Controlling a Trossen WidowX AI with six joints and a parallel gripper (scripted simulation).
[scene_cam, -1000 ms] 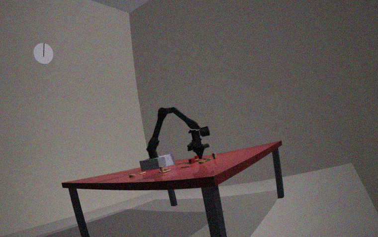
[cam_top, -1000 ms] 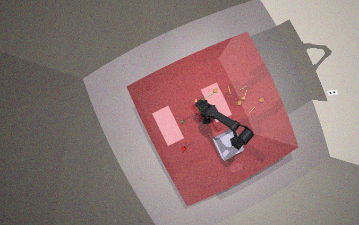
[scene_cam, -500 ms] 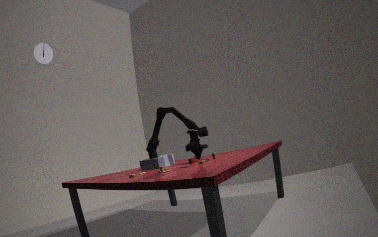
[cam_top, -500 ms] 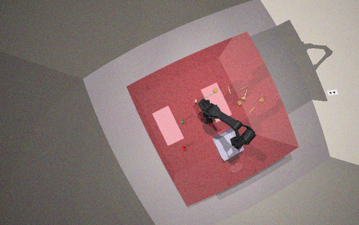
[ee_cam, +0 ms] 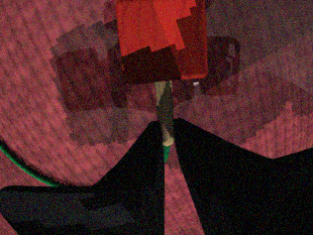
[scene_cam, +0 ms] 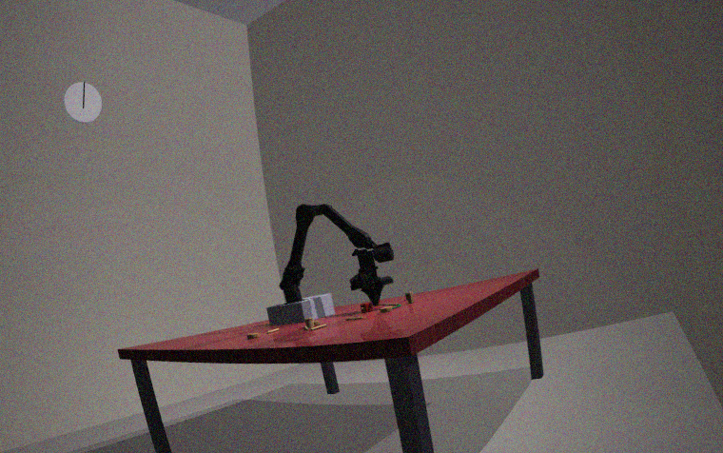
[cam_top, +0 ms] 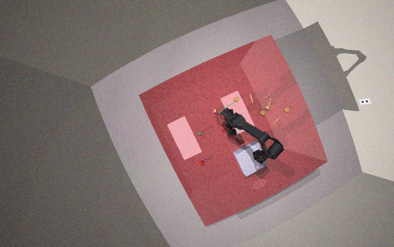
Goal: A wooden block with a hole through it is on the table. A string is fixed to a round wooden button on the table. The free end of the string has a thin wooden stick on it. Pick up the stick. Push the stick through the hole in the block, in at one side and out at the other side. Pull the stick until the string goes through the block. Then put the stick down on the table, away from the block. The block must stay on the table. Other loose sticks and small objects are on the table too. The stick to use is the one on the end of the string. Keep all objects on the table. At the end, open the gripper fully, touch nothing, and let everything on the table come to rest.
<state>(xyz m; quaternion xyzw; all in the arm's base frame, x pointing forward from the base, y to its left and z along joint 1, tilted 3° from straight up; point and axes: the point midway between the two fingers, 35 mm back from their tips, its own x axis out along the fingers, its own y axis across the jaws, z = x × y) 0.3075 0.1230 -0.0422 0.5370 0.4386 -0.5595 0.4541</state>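
The thin wooden stick is 10 mm to the right of my gripper tip. Round my gripper tip: tan cube: 120 mm ahead, 60 mm to the left; then small red piece: 300 mm to the left, 240 mm behind; then round wooden button: 150 mm ahead, 140 mm to the right, 10 mm below.
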